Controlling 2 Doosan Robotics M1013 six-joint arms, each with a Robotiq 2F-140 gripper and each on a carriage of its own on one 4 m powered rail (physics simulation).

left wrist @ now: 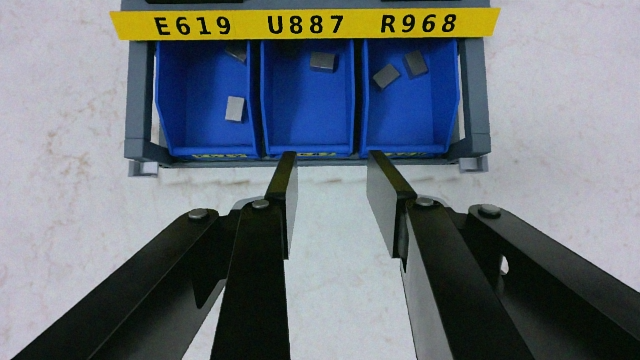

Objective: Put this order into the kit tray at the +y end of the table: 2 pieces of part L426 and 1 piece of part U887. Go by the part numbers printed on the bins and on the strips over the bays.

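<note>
The middle blue bin (307,110) sits under the U887 mark on the yellow strip (306,25). A grey block (322,61) lies towards the back of that bin, and a dark shape in the shadow at its back left is too dim to tell. My left gripper (332,172) is open and empty, with its fingertips showing at the front edge of the U887 bin. My right gripper is not in view. Part L426 and the kit tray do not show in this view.
The left bin (207,120), under E619, holds grey blocks (235,109) (236,51). The right bin (410,117), under R968, holds two grey blocks (386,76) (415,63). Grey rack posts (138,100) (475,100) stand at both sides of the bins.
</note>
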